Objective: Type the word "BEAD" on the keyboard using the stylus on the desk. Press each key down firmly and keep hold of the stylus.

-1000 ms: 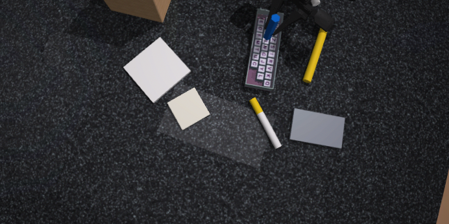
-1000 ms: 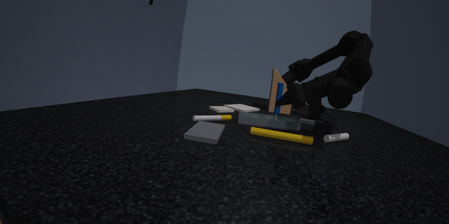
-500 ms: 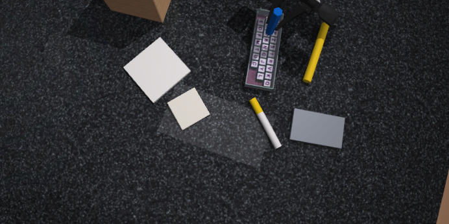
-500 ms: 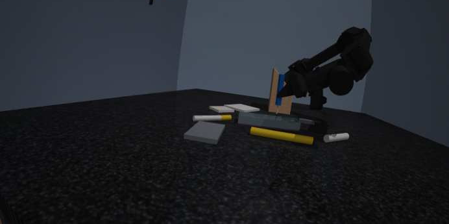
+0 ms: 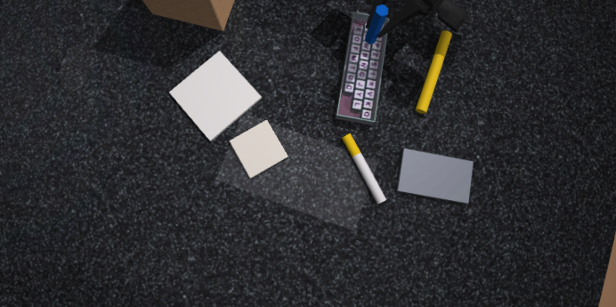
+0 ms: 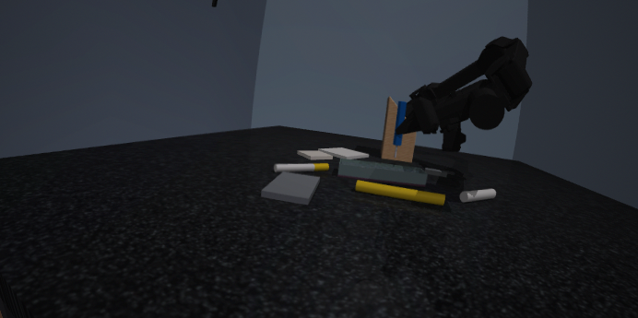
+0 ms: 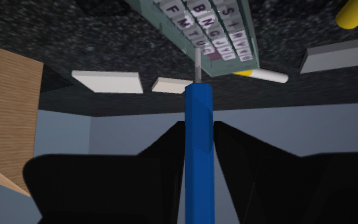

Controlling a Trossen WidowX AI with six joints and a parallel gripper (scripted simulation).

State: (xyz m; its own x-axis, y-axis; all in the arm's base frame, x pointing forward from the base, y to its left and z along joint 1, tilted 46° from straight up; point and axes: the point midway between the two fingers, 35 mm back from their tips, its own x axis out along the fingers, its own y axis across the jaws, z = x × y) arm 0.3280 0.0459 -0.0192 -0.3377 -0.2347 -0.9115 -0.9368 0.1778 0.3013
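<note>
The yellow rod lies 120 mm ahead of my gripper tip, 20 mm to the left of it and 90 mm below it. The rest, counted from my gripper tip: stylus tip (50 mm below); then blue stylus (10 mm below); then small grey block (120 mm behind, 120 mm to the left, 100 mm below).
</note>
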